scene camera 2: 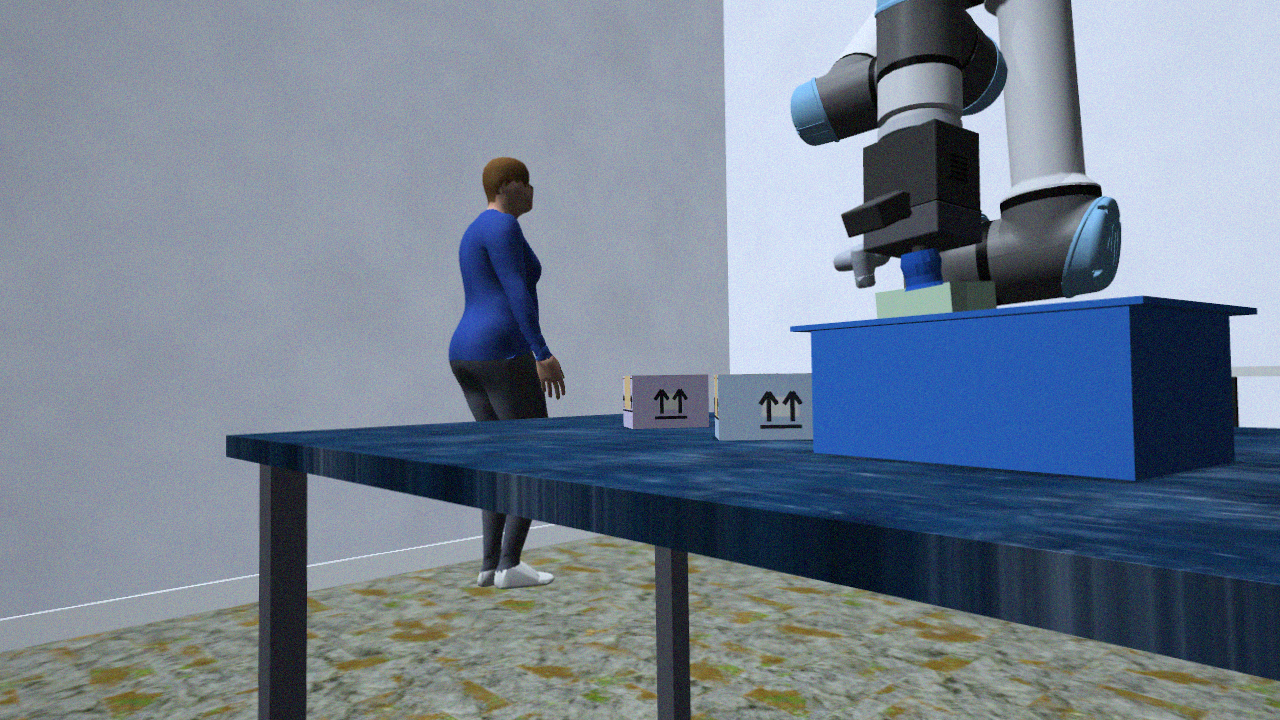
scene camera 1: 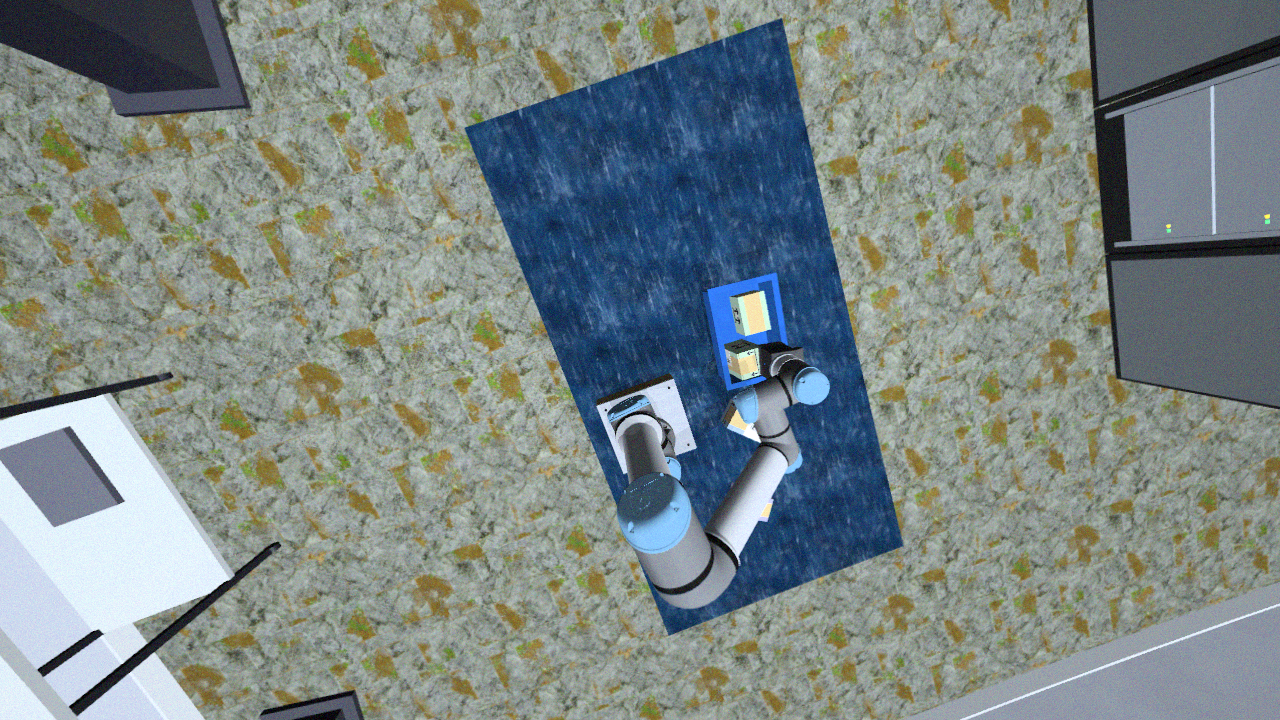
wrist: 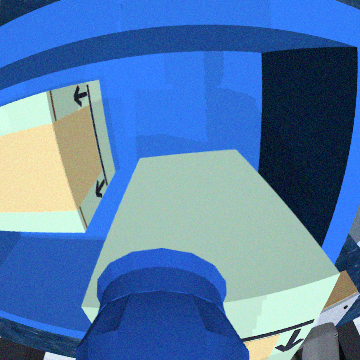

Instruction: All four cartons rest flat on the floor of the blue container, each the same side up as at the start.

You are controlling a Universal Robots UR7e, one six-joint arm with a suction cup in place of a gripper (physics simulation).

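Frame: origin at the arm's base, x right, y ahead, z up, level; centimetres.
Where they show: hand, its tool point: point(scene camera 2: 921, 298) point(wrist: 164, 266).
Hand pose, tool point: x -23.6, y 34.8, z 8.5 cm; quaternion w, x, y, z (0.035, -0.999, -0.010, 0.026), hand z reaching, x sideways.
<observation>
Each offset is from my tool point to the top centre of the thing. Level surfaces: height alone.
A pale green carton @(dx +1.9, dy -4.8, dz +1.9 cm) point(scene camera 1: 741, 362) point(scene camera 2: 914, 302) point(wrist: 200, 215) lies on its side in the blue container @(dx -6.0, dy -2.6, dz -2.3 cm) point(scene camera 1: 715, 317) point(scene camera 2: 975, 385) point(wrist: 190, 12), a plain face outward and an arrow-marked face upward. It sticks above the rim; its lower part is hidden. My suction cup point(scene camera 2: 921, 282) point(wrist: 162, 272) touches it near its upper edge and is shut on it. A second pale carton @(dx -11.0, dy -0.1, dz -5.0 cm) point(scene camera 1: 754, 313) point(wrist: 40, 170) stands in the container, tan-striped top up. A blue-grey carton @(dx +24.0, dy -2.8, dz -6.6 cm) point(scene camera 1: 740, 420) point(scene camera 2: 765, 407) stands upright beside the container. A mauve carton @(dx +52.0, dy -4.8, dz -6.4 cm) point(scene camera 1: 765, 511) point(scene camera 2: 671, 401) stands upright farther off.
Everything stands on the dark blue table @(dz -14.3 cm) point(scene camera 1: 662, 197) point(scene camera 2: 501, 447). The robot's base plate point(scene camera 1: 680, 411) is beside the container. My arm point(scene camera 1: 751, 492) reaches over the blue-grey carton and partly hides the mauve one in scene camera 1. A person point(scene camera 2: 496, 295) stands behind the table.
</observation>
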